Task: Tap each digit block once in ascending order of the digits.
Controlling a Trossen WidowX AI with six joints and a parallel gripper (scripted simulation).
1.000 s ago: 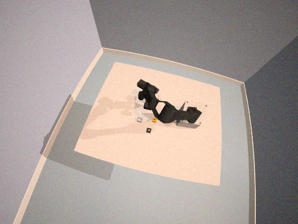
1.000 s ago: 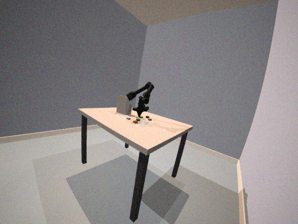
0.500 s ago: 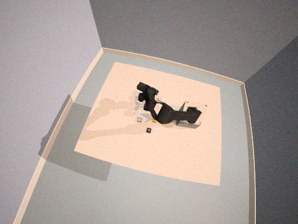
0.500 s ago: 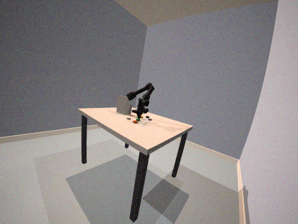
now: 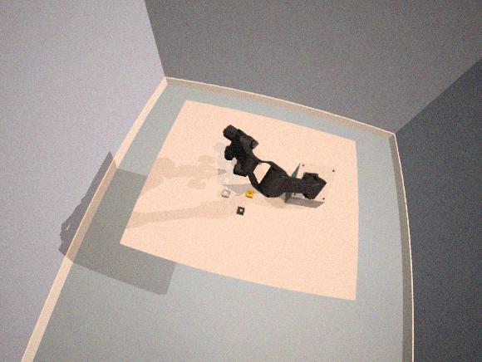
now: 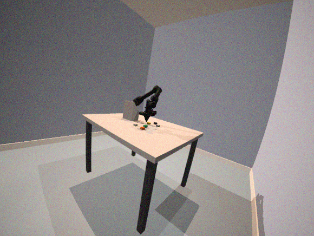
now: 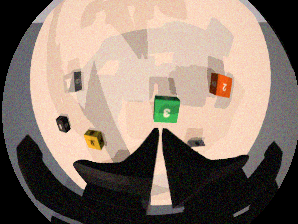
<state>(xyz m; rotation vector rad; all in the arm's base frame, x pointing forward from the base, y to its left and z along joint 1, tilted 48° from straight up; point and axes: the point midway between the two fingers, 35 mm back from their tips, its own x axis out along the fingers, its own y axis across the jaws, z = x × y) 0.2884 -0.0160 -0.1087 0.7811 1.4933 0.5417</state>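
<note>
My gripper tip is 4 cm above the green block and 1 cm to the left of it. From my gripper tip the other things lie so: yellow block 12 cm to the left, 5 cm behind, 4 cm below; orange-red block 10 cm to the right, 4 cm below, 4 cm ahead; white block 8 cm behind, 7 cm to the right, 4 cm below.
</note>
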